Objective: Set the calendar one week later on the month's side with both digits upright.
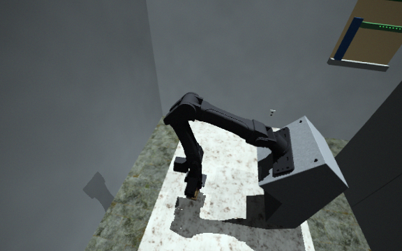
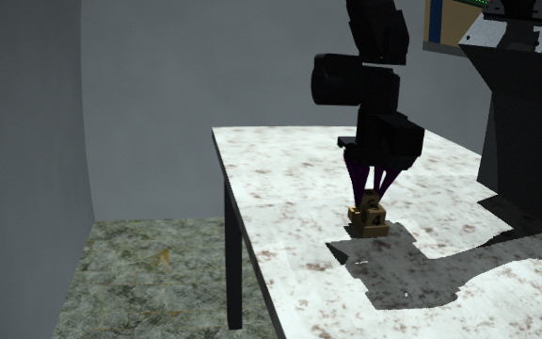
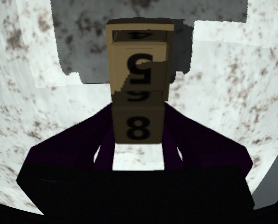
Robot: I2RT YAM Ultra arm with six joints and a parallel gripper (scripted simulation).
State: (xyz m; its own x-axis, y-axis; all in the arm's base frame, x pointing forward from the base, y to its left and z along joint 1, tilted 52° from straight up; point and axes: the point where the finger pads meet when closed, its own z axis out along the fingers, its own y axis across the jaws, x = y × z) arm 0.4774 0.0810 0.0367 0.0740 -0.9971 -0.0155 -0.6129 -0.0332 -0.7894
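Now: hand right at the wooden digit cube.
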